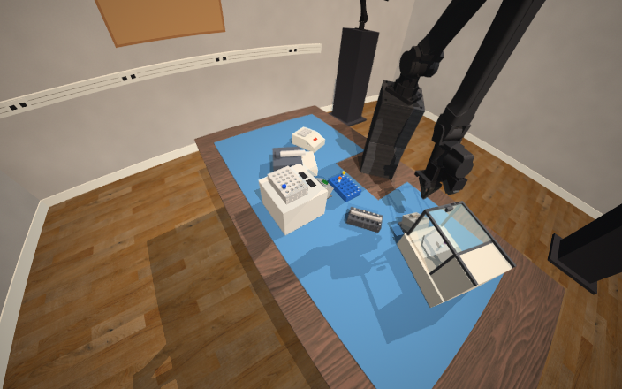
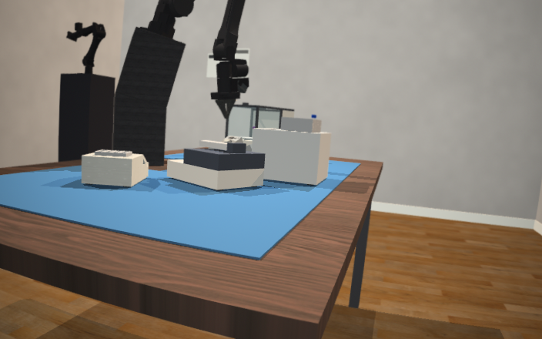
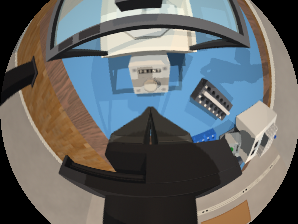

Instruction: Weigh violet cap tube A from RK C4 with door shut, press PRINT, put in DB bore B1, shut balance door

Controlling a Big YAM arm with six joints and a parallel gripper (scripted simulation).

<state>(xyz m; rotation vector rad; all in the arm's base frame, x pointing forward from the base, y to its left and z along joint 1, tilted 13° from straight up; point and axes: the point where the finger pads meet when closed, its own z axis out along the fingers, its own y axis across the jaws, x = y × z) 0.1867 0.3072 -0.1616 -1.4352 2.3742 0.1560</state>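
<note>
The round white print key is 9 cm below my hand, 1 cm to the left of it and 1 cm ahead of it. The rest, counted from my hand: balance door: 12 cm to the left, 5 cm ahead, 5 cm above; then blue rack RK: 29 cm to the right, 15 cm below, 8 cm ahead; then dark magnet block: 14 cm below, 14 cm ahead, 11 cm to the right.
</note>
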